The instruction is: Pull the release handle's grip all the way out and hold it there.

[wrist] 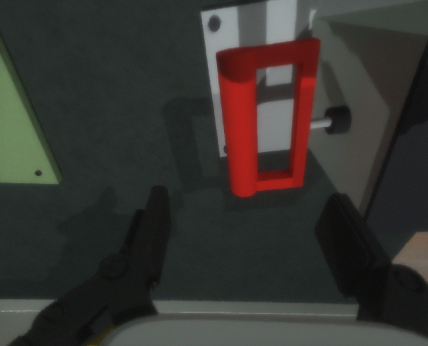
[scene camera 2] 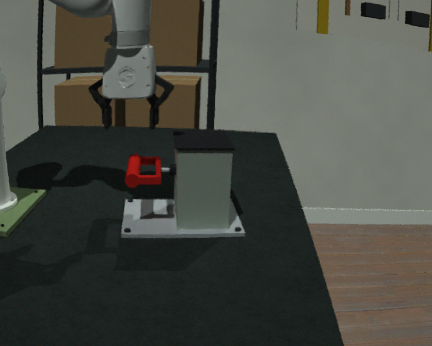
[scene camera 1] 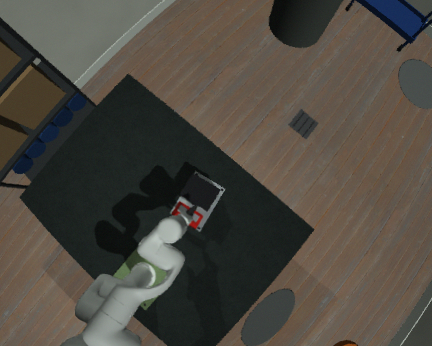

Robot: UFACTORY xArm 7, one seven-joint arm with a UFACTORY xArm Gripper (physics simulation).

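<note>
The release handle's red grip (scene camera 1: pixel 200 218) (scene camera 2: pixel 133 171) (wrist: pixel 240 125) is a rectangular loop with a thick round bar on the side away from the housing. A short metal shaft (scene camera 2: pixel 167 170) (wrist: pixel 320 123) joins it to a black collar (wrist: pixel 338 120) on the pale housing (scene camera 2: pixel 204 187), which has a dark top (scene camera 1: pixel 202 190). A light base plate (scene camera 2: pixel 160 230) (wrist: pixel 210 45) carries the housing. My gripper (scene camera 2: pixel 130 125) (wrist: pixel 245 208) is open and empty, pointing down above the grip. In the wrist view the grip's near end lies between the fingertips' left and right positions. The arm partly hides the grip in scene camera 1.
The housing stands higher than the grip, to its right in scene camera 2. A green plate (scene camera 2: pixel 22 212) (wrist: pixel 20 130) under the robot's base lies to the left. A shelf rack (scene camera 2: pixel 214 75) with cardboard boxes (scene camera 2: pixel 175 100) stands behind the dark table top (scene camera 1: pixel 125 125) (scene camera 2: pixel 225 290).
</note>
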